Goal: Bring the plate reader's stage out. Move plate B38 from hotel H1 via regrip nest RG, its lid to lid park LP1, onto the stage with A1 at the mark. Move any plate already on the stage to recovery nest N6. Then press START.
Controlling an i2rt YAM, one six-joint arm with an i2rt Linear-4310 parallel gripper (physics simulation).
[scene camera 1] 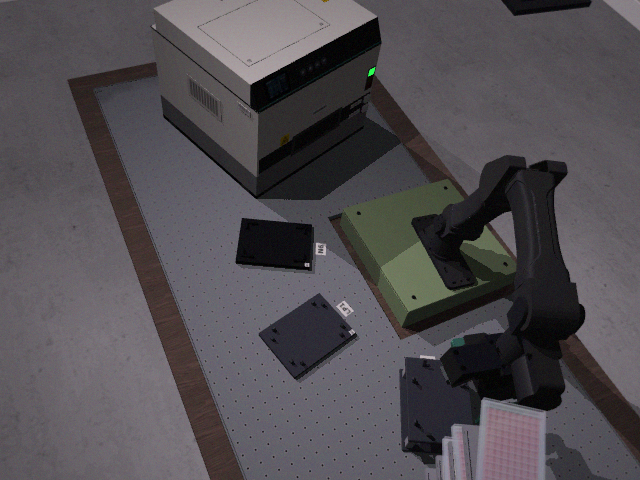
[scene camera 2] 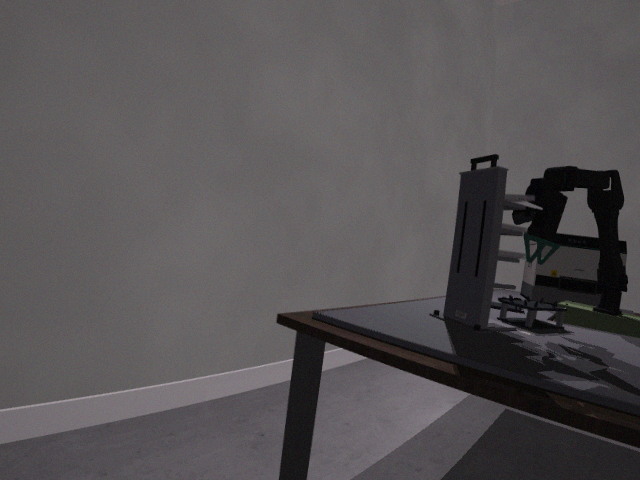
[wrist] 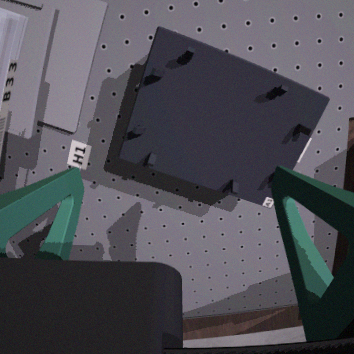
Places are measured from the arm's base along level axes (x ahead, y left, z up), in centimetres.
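Where they show: gripper, between the fingertips: point(scene camera 1: 465, 395) point(scene camera 2: 534, 263) point(wrist: 177, 177); arm's base, origin of its link: point(scene camera 1: 441, 251) point(scene camera 2: 607, 312).
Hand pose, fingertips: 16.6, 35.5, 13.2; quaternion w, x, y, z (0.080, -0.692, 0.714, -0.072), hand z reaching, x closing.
Observation:
Things, the pixels of their top centre, and the offset from my fingertips, as dx, dy, dz. "spot": a spot on its surface instead.
- raised dark nest, centre of its top: point(wrist: 224, 130) point(scene camera 1: 441, 396) point(scene camera 2: 534, 298) -0.3, -3.8, -10.4
- pink-welled plate, centre of its top: point(scene camera 1: 515, 449) +5.6, +13.4, +18.0
- plate label reading B33, a spot on its surface: point(wrist: 10, 82) spot: +4.9, +6.8, +0.9
- Lid park LP1, centre of its top: point(scene camera 1: 307, 330) point(scene camera 2: 501, 302) +17.9, -26.2, -16.0
- recovery nest N6, centre of its top: point(scene camera 1: 275, 240) +18.0, -49.9, -16.2
- plate reader, centre of its top: point(scene camera 1: 270, 13) point(scene camera 2: 573, 237) +9.2, -88.6, +15.0
- H1 tag, centre of its top: point(wrist: 78, 154) -4.5, +12.2, -17.9
My gripper point(wrist: 177, 177) point(scene camera 2: 540, 249) is open and empty, above the raised dark nest point(scene camera 1: 436, 400) point(scene camera 2: 532, 305) point(wrist: 220, 115), which bears no plate. Hotel H1 point(scene camera 2: 470, 248) stands beside that nest and holds several plates on its shelves. A pink-welled plate point(scene camera 1: 511, 439) shows uppermost there. A plate label reading B33 point(wrist: 10, 82) shows at the wrist view's left edge; no B38 label is readable. Lid park LP1 point(scene camera 1: 308, 335) and recovery nest N6 point(scene camera 1: 275, 243) hold nothing. The plate reader point(scene camera 1: 310, 111) point(scene camera 2: 578, 268) shows no stage outside its front and has a green light.
The arm stands on a green base block point(scene camera 1: 398, 222) point(scene camera 2: 594, 317) between the reader and the raised nest. The H1 tag point(wrist: 78, 154) lies by the hotel foot. The hotel's upper shelves reach close to the arm's wrist. A wooden edge point(scene camera 1: 139, 248) borders the perforated table.

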